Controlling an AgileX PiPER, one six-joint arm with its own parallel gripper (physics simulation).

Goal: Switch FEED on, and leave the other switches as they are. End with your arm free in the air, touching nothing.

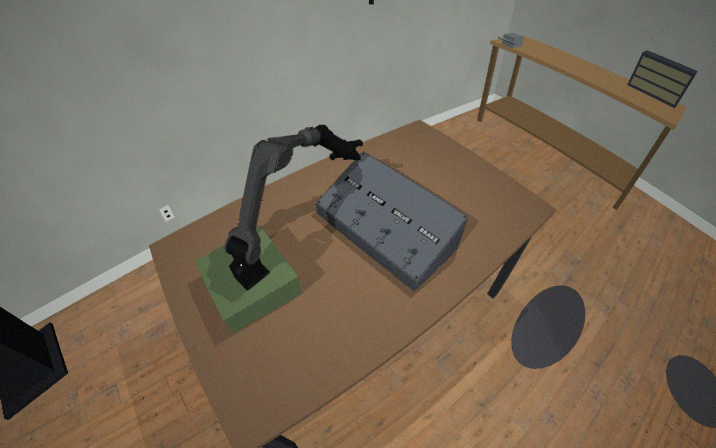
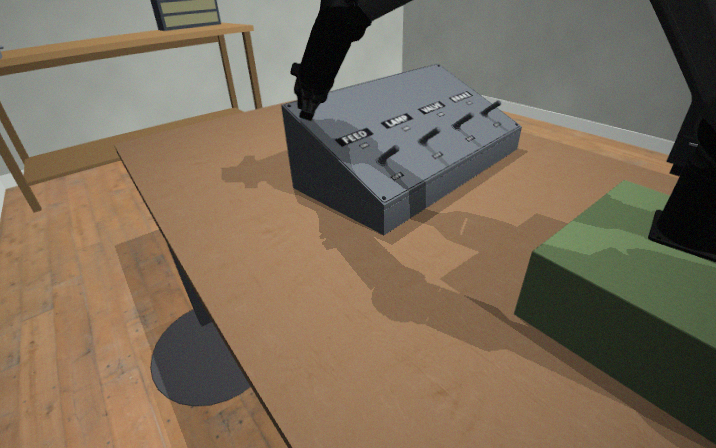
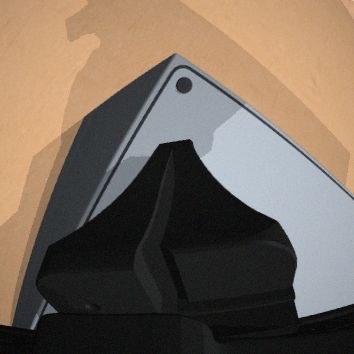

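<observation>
A grey sloped switch box (image 1: 417,192) (image 2: 396,95) (image 3: 270,165) stands on the table. The FEED switch (image 1: 336,198) (image 2: 389,154) is the one at the box's end nearest the gripper. Its lever slants like those of LAMP (image 1: 360,213) (image 2: 429,136), VALVE (image 1: 384,232) (image 2: 463,120) and BRAKE (image 1: 411,252) (image 2: 491,108), and all seem to lean toward their OFF marks. My gripper (image 1: 359,156) (image 2: 306,115) (image 3: 178,161) is shut and empty, its tips at the box's upper corner on the FEED side. Whether they touch the panel I cannot tell.
The arm's green base block (image 1: 264,303) (image 2: 607,295) sits on the brown table (image 1: 337,348) (image 2: 327,380), facing the box's low edge. A wall stands behind the arm. A wooden side bench (image 1: 580,71) (image 2: 105,50) stands apart from the table.
</observation>
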